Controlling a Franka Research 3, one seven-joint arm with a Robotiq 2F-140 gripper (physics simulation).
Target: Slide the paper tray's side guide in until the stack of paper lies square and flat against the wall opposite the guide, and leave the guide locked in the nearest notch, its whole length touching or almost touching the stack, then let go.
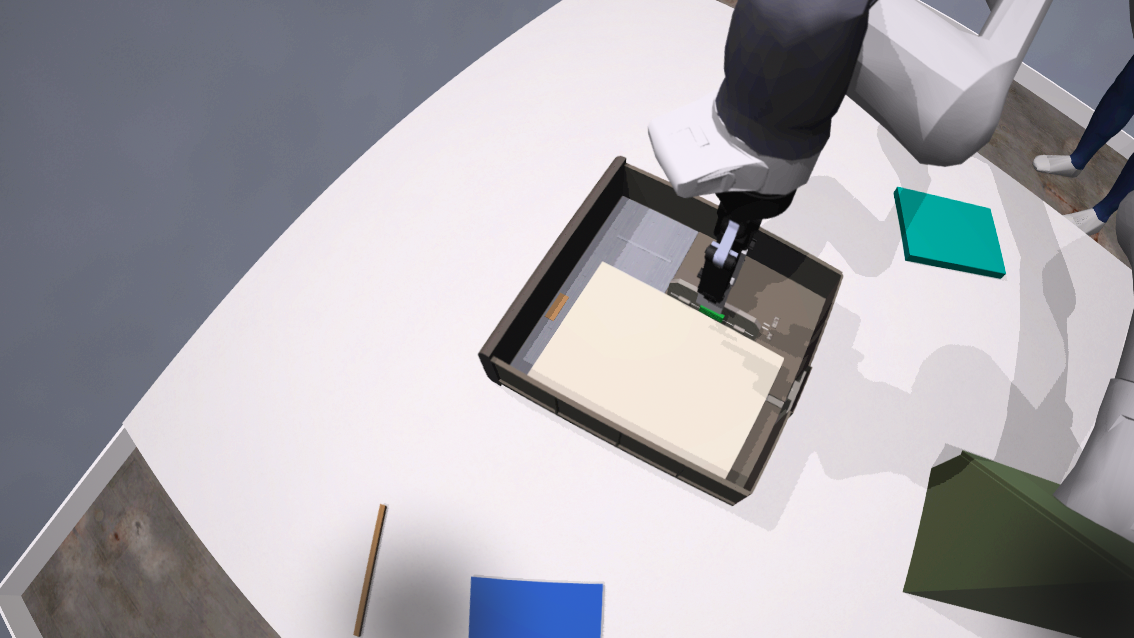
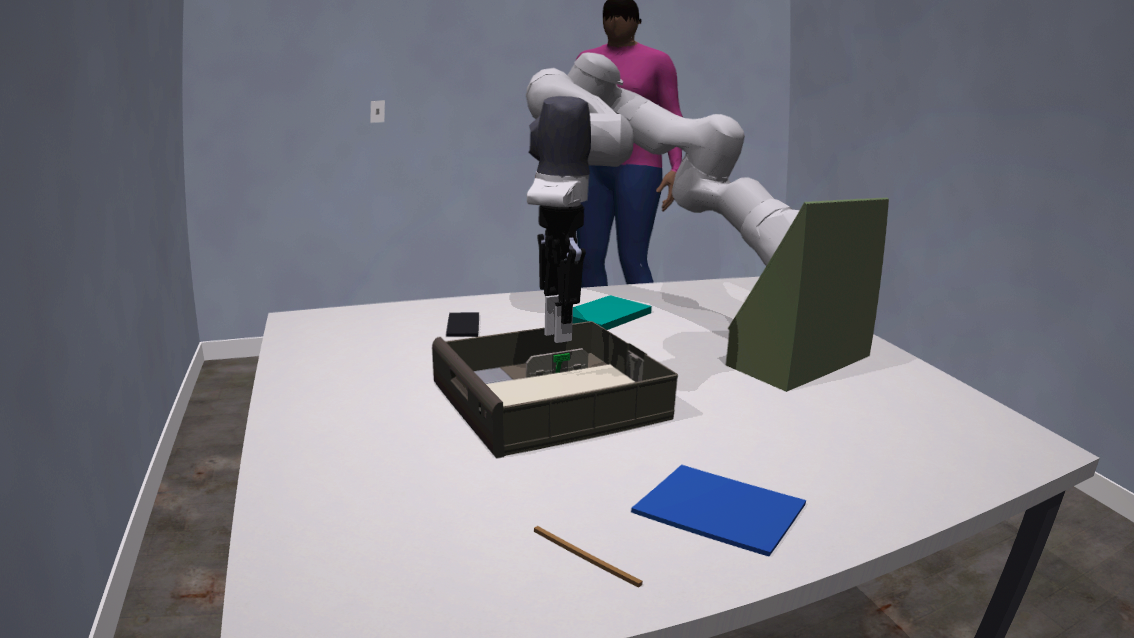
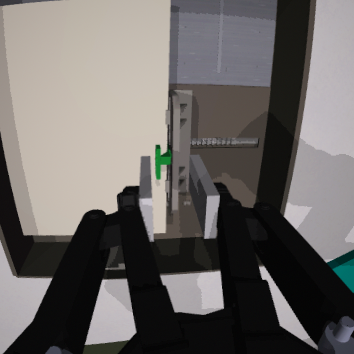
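Note:
A cream stack of paper lies flat in the dark paper tray. Its long edge runs parallel and close to the wall opposite the guide; any small gap there is hard to tell. The grey side guide stands upright along the stack's other long edge, touching or almost touching. Its green latch reaches over the paper's edge. My gripper is partly open and empty, above the guide and latch, apart from them.
A teal slab lies behind the tray, and a black slab near it. A green file holder stands to the right. A blue slab and a brown stick lie in front.

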